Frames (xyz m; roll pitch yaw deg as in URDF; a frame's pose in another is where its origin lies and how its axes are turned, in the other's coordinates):
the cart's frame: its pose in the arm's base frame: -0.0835 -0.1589 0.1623 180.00 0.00 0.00
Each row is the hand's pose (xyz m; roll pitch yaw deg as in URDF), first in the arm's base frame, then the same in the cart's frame.
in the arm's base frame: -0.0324 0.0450 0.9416 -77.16 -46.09 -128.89
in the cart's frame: 0.0511 -0.2039 -0.7793 102.84 46.09 128.89
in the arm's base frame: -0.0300 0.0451 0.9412 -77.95 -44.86 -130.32
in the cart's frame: 0.0535 -0.2040 -0.7789 102.05 44.86 130.32
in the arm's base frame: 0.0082 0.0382 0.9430 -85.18 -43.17 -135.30
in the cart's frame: 0.0917 -0.1971 -0.7807 94.82 43.17 135.30
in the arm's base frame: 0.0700 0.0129 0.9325 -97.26 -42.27 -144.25
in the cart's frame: 0.1535 -0.1718 -0.7702 82.74 42.27 144.25
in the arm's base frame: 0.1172 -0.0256 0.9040 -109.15 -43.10 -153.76
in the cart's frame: 0.2007 -0.1333 -0.7417 70.85 43.10 153.76
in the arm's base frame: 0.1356 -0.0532 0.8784 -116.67 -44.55 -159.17
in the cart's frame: 0.2191 -0.1057 -0.7161 63.33 44.55 159.17
